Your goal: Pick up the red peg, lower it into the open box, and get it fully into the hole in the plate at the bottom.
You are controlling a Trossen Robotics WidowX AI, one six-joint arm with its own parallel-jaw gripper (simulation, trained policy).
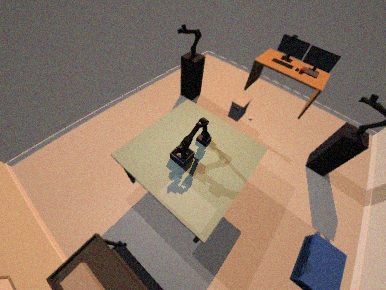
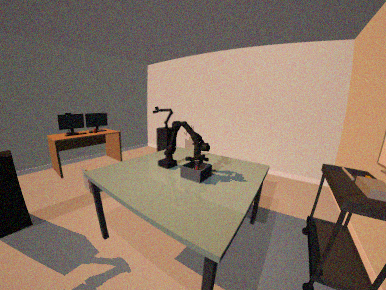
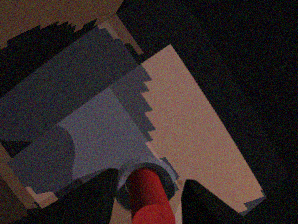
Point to a plate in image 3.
At 156, 116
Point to a dark box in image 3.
At 61, 61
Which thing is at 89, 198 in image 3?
The gripper.
